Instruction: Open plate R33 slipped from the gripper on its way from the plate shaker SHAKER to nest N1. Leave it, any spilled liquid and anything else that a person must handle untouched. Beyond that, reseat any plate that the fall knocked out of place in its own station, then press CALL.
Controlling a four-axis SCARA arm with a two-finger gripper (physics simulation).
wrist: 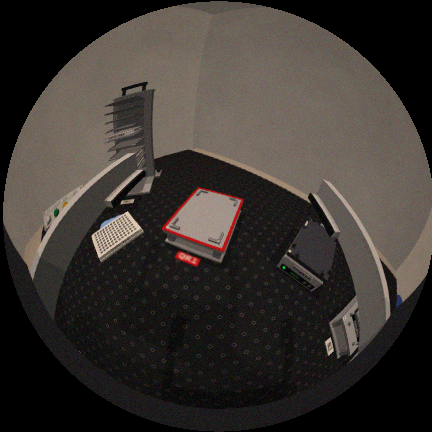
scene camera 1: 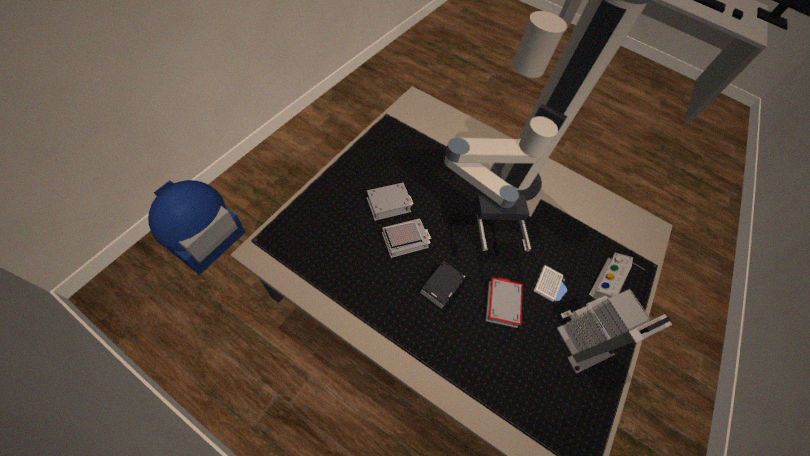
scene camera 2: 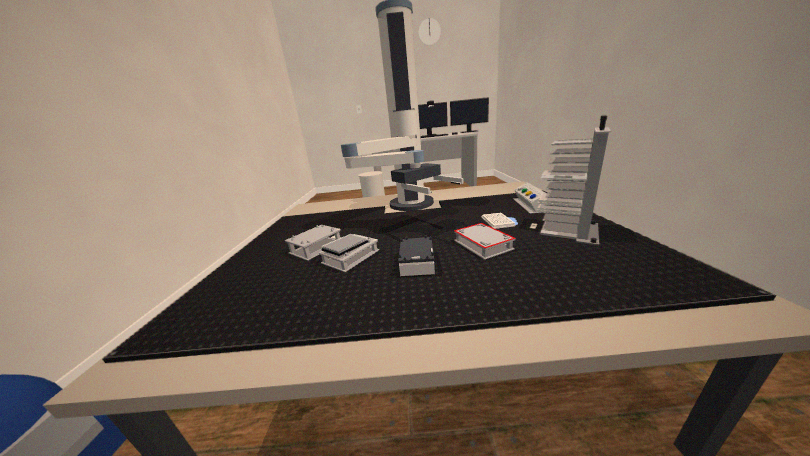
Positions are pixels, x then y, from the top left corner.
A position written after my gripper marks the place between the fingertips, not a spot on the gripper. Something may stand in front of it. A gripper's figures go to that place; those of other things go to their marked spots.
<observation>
My gripper (scene camera 1: 507, 249): 132 cm from the lens. A dark box (scene camera 1: 441, 285) is 135 cm from the lens.
</observation>
